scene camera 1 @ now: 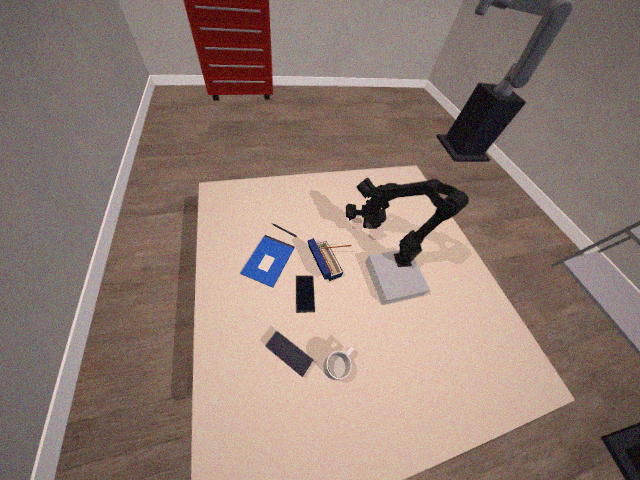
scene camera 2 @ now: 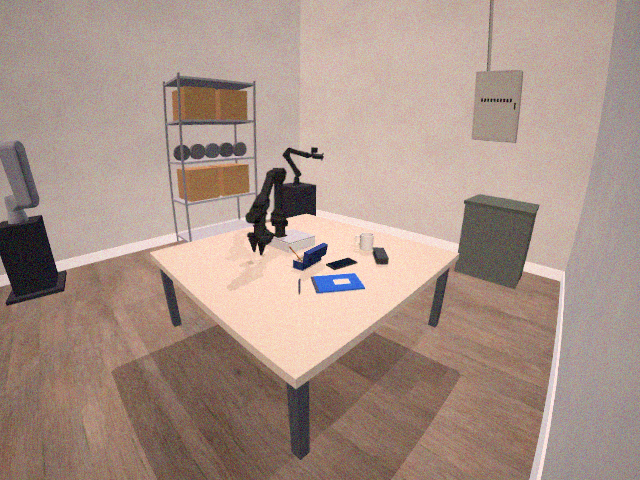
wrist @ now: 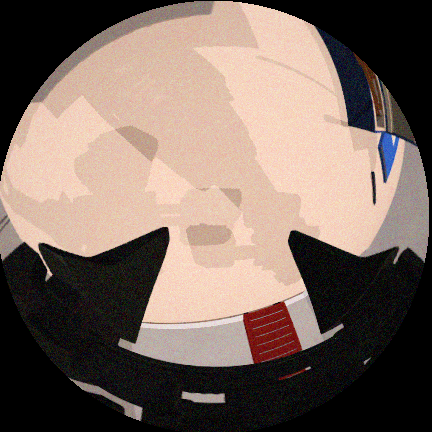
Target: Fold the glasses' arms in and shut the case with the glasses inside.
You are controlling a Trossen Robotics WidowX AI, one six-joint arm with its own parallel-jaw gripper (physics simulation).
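Places are measured from the arm's base along level axes (x right, y ahead, z up), in centimetres.
Where they show: gripper, fingertip midpoint: (scene camera 1: 358, 221) (scene camera 2: 257, 253) (wrist: 232, 235); arm's base, link origin: (scene camera 1: 402, 260) (scene camera 2: 280, 235).
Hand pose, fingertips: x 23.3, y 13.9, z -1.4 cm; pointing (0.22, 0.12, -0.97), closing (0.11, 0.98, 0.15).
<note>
Things, the pixels of their centre, and the offset from my fingertips. "spot": a spot on its surface instead.
- dark blue glasses case, surface spot: (wrist: 356, 97) spot: dx -13.4, dy +16.3, dz -2.4 cm
- blue booklet, body centre: (scene camera 1: 268, 259) (scene camera 2: 337, 282) dx -14.7, dy +43.0, dz -4.1 cm
- pen, body centre: (wrist: 373, 191) (scene camera 2: 299, 286) (scene camera 1: 283, 229) dx +0.4, dy +35.6, dz -4.0 cm
- black phone, body centre: (scene camera 1: 305, 293) (scene camera 2: 341, 263) dx -31.4, dy +29.4, dz -4.1 cm
- dark block, body centre: (scene camera 1: 289, 353) (scene camera 2: 380, 255) dx -52.4, dy +37.6, dz -2.8 cm
- white mug, body centre: (scene camera 1: 339, 362) (scene camera 2: 364, 240) dx -57.9, dy +21.5, dz +0.2 cm
The dark blue glasses case (scene camera 1: 335, 272) (scene camera 2: 298, 265) (wrist: 356, 97) lies open on the table, its lid (scene camera 1: 317, 256) (scene camera 2: 315, 254) raised along one long side. The brown glasses (scene camera 1: 338, 246) (scene camera 2: 295, 253) (wrist: 369, 75) are in the case. One thin arm of them sticks out over the open side, away from the lid; the other arm cannot be made out clearly. My gripper (scene camera 1: 361, 219) (scene camera 2: 257, 252) (wrist: 232, 235) is open and empty, pointing down above the table, apart from the case. In the wrist view the case shows partly at the upper right edge.
A blue booklet (scene camera 1: 253, 270) (scene camera 2: 323, 285) (wrist: 386, 162), a pen (scene camera 1: 284, 229) (scene camera 2: 299, 286) (wrist: 373, 188) and a black phone (scene camera 1: 305, 293) (scene camera 2: 341, 263) lie near the case. A dark block (scene camera 1: 288, 353) (scene camera 2: 381, 255), a white mug (scene camera 1: 338, 365) (scene camera 2: 367, 241) and the arm's grey base block (scene camera 1: 398, 284) (scene camera 2: 301, 241) also stand on the table.
</note>
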